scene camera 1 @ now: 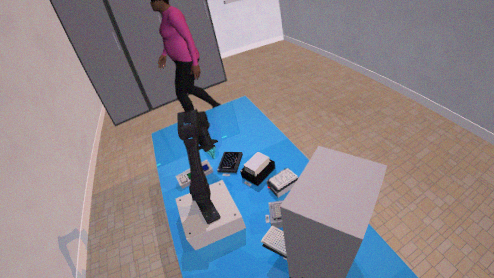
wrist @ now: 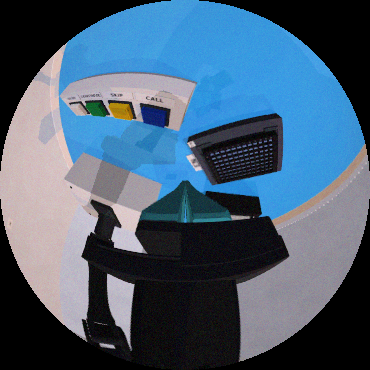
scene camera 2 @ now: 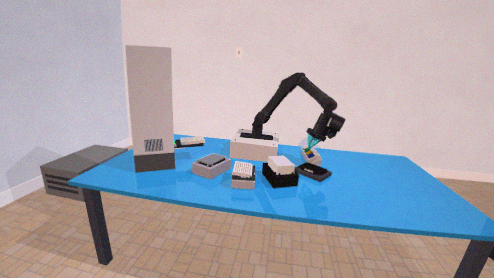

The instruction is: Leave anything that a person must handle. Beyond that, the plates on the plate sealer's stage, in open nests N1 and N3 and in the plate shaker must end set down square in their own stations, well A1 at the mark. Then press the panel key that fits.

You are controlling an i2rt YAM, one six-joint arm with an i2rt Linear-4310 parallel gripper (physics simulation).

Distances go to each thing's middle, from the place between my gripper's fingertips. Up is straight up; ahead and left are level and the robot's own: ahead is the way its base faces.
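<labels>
Button box (wrist: 158, 99): 7 cm below my hand, 14 cm behind, 5 cm to the left. Station N3 (wrist: 266, 122): 9 cm ahead of my hand, 2 cm to the left, 9 cm below.
</labels>
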